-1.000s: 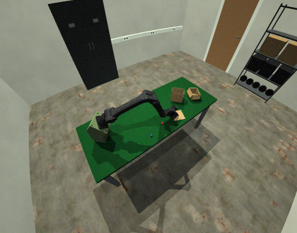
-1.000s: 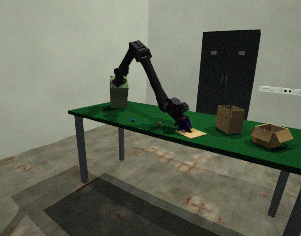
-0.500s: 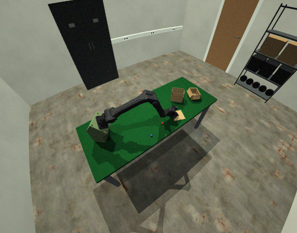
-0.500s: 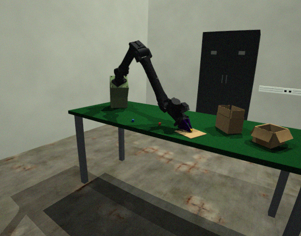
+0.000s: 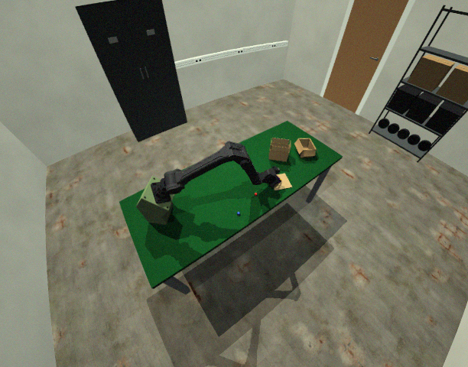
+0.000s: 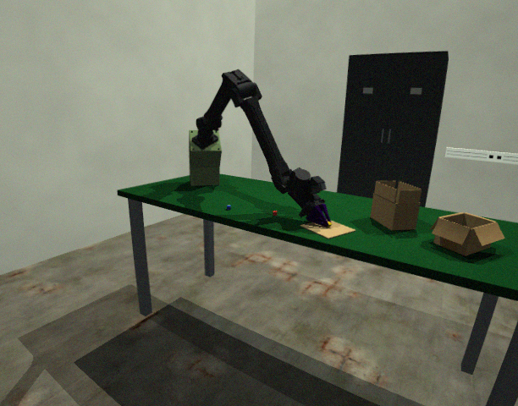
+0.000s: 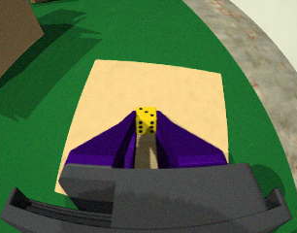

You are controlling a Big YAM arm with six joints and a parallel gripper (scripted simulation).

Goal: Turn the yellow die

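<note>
Right now my hand is right at the yellow die. Also, from my hand: tan mat: 1 cm below; red die: 22 cm behind, 2 cm to the left, 1 cm below; blue die: 42 cm behind, 2 cm to the right, 1 cm below.
</note>
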